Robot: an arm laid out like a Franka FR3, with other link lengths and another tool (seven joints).
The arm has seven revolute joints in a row. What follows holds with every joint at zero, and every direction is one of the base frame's.
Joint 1 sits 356.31 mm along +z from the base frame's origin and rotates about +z.
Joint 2 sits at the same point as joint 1 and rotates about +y.
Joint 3 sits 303.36 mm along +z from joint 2 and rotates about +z.
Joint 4 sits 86.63 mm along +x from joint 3 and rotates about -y.
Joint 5 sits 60.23 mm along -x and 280.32 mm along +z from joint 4 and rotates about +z.
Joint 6 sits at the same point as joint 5 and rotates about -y.
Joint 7 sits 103.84 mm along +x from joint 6 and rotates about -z.
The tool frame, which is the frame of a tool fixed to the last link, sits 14 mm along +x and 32 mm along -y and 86.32 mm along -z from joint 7; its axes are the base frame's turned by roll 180, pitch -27.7 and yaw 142.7 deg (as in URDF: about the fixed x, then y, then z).
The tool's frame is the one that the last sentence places.
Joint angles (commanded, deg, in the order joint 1, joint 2, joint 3, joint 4, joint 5, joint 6, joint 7), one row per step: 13.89, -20.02, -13.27, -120.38, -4.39, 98.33, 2.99; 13.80, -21.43, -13.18, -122.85, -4.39, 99.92, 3.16; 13.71, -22.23, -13.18, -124.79, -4.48, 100.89, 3.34; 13.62, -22.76, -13.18, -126.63, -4.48, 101.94, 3.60; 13.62, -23.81, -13.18, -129.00, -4.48, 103.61, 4.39; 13.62, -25.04, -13.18, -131.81, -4.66, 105.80, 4.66; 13.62, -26.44, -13.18, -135.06, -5.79, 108.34, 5.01; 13.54, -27.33, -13.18, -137.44, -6.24, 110.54, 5.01; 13.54, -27.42, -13.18, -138.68, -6.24, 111.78, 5.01
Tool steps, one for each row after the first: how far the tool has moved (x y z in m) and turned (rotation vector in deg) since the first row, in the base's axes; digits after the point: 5 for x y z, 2 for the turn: -0.00670, 0.00010, -0.00523, 0.30, -0.50, 0.01; -0.01138, -0.00024, -0.01187, 0.39, -0.32, -0.08; -0.01498, -0.00026, -0.01939, 0.50, -0.05, -0.28; -0.02075, 0.00012, -0.02628, 0.73, -0.37, -0.88; -0.02699, 0.00068, -0.03415, 0.88, -0.96, -0.87; -0.03419, 0.00076, -0.04300, 0.19, -1.69, -0.57; -0.03872, 0.00103, -0.04983, 0.06, -2.41, -0.26; -0.03994, 0.00191, -0.05543, 0.13, -2.50, -0.13
